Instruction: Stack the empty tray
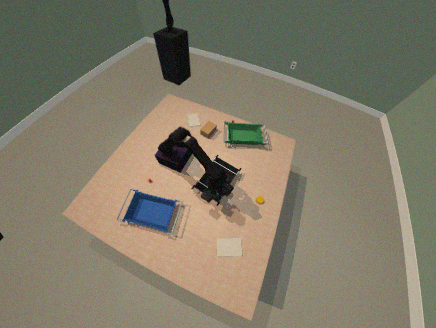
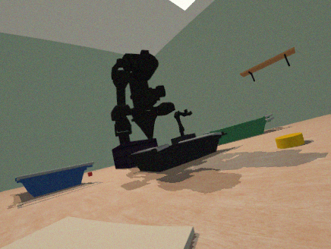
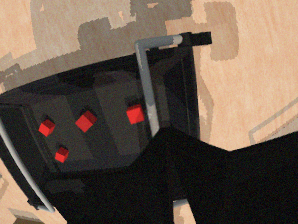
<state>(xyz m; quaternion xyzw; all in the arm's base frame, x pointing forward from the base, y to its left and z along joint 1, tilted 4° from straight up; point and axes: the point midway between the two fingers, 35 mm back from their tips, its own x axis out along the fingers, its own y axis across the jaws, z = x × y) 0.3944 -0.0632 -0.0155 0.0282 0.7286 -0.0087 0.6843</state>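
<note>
The blue tray is 270 mm behind my gripper tip, 300 mm to the right of it and 50 mm below it. Also, from my gripper tip: yellow disc 290 mm ahead, 130 mm to the left, 80 mm below; then tan box 310 mm behind, 450 mm to the left, 60 mm below.
</note>
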